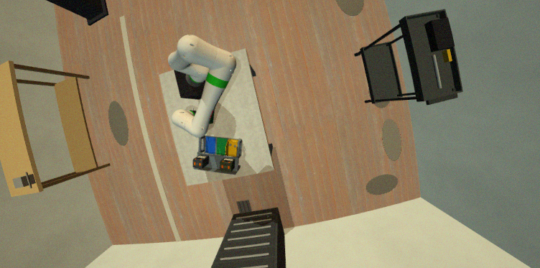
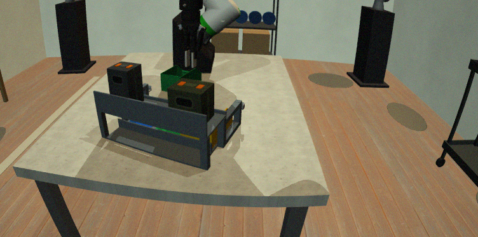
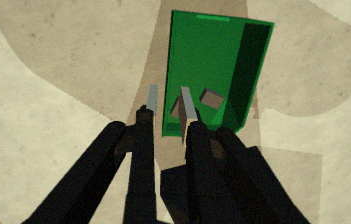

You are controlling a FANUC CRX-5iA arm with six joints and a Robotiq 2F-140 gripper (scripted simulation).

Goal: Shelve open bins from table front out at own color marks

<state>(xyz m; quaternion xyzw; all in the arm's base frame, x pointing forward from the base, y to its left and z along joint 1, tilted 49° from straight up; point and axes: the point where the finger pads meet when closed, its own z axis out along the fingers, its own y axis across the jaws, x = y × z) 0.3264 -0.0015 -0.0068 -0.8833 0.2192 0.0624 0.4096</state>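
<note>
The green bin lies 9 cm below my hand, 4 cm to the right of it and 2 cm behind it. Also, from my hand: yellow bin 36 cm ahead, 8 cm below, 7 cm to the left.
</note>
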